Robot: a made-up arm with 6 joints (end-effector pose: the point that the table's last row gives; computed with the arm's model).
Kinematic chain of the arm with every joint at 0, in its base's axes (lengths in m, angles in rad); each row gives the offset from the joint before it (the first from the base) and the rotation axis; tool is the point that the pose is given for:
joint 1: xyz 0 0 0.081 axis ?
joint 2: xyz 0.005 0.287 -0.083 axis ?
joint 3: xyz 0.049 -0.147 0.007 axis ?
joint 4: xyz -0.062 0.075 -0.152 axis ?
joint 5: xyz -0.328 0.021 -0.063 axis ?
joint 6: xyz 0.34 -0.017 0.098 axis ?
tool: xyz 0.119 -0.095 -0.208
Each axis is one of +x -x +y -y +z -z.
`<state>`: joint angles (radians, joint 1 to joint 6).
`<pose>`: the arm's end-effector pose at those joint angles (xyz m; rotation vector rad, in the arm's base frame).
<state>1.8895 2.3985 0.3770 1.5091 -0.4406 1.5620</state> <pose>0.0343 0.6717 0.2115 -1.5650 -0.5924 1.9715</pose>
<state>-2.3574 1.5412 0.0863 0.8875 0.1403 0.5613</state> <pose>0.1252 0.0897 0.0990 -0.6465 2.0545 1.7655</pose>
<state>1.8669 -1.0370 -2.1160 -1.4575 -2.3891 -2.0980</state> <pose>-0.2639 0.0150 -0.2624 0.9384 -0.7606 -0.3728</pose>
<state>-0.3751 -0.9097 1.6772 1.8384 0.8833 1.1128</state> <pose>0.3257 0.0649 -0.3725 0.4004 0.6097 -1.9196</pose>
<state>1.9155 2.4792 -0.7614 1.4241 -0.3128 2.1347</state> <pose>-0.2235 0.6138 0.0937 1.3676 1.4646 -1.9427</pose>
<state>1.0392 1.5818 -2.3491 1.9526 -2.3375 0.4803</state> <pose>0.6208 -0.0866 -0.2586 -1.0914 0.7051 0.7643</pose>
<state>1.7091 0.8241 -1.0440 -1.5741 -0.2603 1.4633</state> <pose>-0.3948 0.2451 0.0021 -0.0481 1.3104 -1.1598</pose>
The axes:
joint 1: +y
joint 2: -z
joint 3: -x
joint 4: -y
joint 5: +z
joint 6: -y

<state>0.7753 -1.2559 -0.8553 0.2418 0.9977 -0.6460</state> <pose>-0.2859 0.3597 0.2323 1.2162 0.6180 1.9684</pose>
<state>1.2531 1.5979 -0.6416 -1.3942 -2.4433 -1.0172</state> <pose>0.1348 0.5827 0.4756 0.2651 -0.3516 1.6688</pose>
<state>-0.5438 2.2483 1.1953 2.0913 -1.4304 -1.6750</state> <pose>-0.4271 0.4773 -0.4323 0.5380 -0.6196 -1.6768</pose>
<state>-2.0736 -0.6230 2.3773 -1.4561 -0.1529 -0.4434</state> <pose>-0.0736 -0.0206 -0.0031 0.7686 -0.8768 -2.3395</pose>
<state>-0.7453 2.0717 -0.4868 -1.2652 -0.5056 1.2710</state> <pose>0.0685 0.3293 -0.4260 0.8505 -0.3922 -2.0795</pose>
